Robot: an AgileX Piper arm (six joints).
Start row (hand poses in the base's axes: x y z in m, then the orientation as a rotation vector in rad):
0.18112 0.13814 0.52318 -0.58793 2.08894 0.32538
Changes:
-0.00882 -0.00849 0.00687 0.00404 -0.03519 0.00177
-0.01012 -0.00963 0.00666 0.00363 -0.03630 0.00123
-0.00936 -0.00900 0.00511 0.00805 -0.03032 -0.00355
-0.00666 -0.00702 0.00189 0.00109 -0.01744 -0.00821
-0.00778 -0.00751 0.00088 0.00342 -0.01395 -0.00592
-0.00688 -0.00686 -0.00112 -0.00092 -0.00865 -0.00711
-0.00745 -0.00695 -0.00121 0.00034 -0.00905 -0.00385
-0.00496 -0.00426 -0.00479 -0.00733 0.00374 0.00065
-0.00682 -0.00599 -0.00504 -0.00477 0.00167 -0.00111
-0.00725 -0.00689 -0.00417 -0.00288 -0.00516 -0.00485
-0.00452 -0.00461 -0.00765 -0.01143 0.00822 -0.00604
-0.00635 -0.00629 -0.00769 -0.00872 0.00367 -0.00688
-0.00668 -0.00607 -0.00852 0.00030 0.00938 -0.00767
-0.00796 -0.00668 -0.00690 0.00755 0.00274 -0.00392
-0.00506 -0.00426 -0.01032 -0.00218 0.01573 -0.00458
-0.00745 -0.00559 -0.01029 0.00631 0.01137 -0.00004
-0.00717 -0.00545 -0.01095 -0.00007 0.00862 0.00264
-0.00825 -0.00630 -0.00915 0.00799 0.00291 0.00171
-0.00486 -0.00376 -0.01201 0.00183 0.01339 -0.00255
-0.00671 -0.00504 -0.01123 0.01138 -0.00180 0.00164
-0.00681 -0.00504 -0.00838 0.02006 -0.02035 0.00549
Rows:
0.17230 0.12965 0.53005 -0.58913 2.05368 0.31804
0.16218 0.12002 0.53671 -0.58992 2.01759 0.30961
0.15282 0.11102 0.54182 -0.58268 1.98722 0.30481
0.14616 0.10400 0.54371 -0.57454 1.97211 0.29483
0.13838 0.09649 0.54459 -0.56706 1.95921 0.28975
0.13150 0.08963 0.54347 -0.56098 1.95274 0.28153
0.12405 0.08268 0.54226 -0.55733 1.94482 0.27646
0.11909 0.07842 0.53747 -0.56261 1.95000 0.27106
0.11227 0.07243 0.53243 -0.56456 1.95298 0.26632
0.10502 0.06554 0.52826 -0.56181 1.94980 0.25880
0.10050 0.06093 0.52061 -0.56304 1.96174 0.24665
0.09415 0.05464 0.51292 -0.56177 1.96884 0.23508
0.08747 0.04857 0.50440 -0.55374 1.97967 0.23361
0.07951 0.04189 0.49750 -0.54491 1.98160 0.23944
0.07445 0.03763 0.48718 -0.54134 1.99835 0.23942
0.06700 0.03204 0.47689 -0.53702 2.00799 0.24921
0.05983 0.02659 0.46594 -0.53951 2.01576 0.25346
0.05158 0.02029 0.45679 -0.53615 2.01638 0.26337
0.04672 0.01653 0.44478 -0.53192 2.02948 0.26788
0.04001 0.01149 0.43355 -0.52659 2.02473 0.27969
0.03320 0.00645 0.42517 -0.52060 1.99909 0.29656

